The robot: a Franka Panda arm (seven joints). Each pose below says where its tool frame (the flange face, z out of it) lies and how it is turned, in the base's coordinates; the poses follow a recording.
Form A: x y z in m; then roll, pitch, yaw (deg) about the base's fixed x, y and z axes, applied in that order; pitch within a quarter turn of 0, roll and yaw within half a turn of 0.
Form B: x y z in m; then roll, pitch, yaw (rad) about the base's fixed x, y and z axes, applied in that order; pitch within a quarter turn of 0, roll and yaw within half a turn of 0. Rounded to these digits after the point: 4 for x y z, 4 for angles.
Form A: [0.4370 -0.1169 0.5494 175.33 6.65 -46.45]
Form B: [0.4370 -0.1169 0.5494 3.0601 0.1161 -0.8107]
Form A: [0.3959 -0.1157 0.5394 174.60 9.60 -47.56]
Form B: [0.3959 -0.1157 0.5394 3.0473 0.1676 -0.8301]
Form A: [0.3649 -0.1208 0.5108 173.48 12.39 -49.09]
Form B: [0.3649 -0.1208 0.5108 3.0278 0.2162 -0.8568]
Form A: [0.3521 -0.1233 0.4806 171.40 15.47 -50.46]
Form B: [0.3521 -0.1233 0.4806 2.9915 0.2700 -0.8807]
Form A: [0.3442 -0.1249 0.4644 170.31 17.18 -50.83]
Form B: [0.3442 -0.1249 0.4644 2.9725 0.2998 -0.8872]
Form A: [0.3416 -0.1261 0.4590 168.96 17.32 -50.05]
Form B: [0.3416 -0.1261 0.4590 2.9489 0.3023 -0.8735]
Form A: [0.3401 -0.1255 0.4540 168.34 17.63 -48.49]
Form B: [0.3401 -0.1255 0.4540 2.9381 0.3077 -0.8463]
